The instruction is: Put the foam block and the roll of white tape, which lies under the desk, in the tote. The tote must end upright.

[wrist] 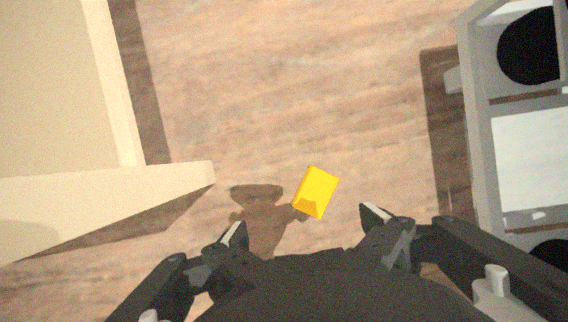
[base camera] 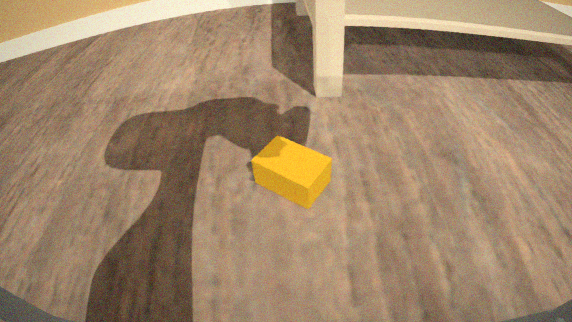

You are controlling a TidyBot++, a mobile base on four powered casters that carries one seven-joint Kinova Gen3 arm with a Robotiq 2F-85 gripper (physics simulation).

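Places are measured from the arm's base along level axes (x left, y up, z ahead), in metres.
Pixels of known places: gripper, fingertip midpoint: [wrist: 303, 224].
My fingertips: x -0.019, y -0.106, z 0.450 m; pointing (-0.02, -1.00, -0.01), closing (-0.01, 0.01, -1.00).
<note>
For each thing: its middle in the pictures, then the offset to it from my fingertips. "spot": a spot on its surface instead.
- yellow foam block at the middle of its body: [base camera: 292, 170] [wrist: 314, 190] dy -0.268, dx +0.030, dz -0.038 m
- desk's lower board at a spot on its surface: [base camera: 450, 30] spot: dy -0.153, dx -0.307, dz +0.237 m
The yellow foam block [base camera: 292, 170] [wrist: 316, 192] lies flat on the floor, a little in front of the desk leg in the base camera view. My gripper [wrist: 303, 224] is open and empty, high above the floor; in the wrist view the block shows beyond the fingertips, between their lines. A shadow of the arm falls over one corner of the block. The desk [base camera: 330, 55] [wrist: 107, 175] stands behind the block in the base camera view and at the left in the wrist view. The roll of white tape and the tote do not show in either view.
The robot's own grey base frame [wrist: 480, 165] with black round parts is at the right of the wrist view. The desk's lower board [base camera: 450, 30] runs to the right from the leg. A white baseboard [base camera: 100, 31] and a tan wall are at the back left.
</note>
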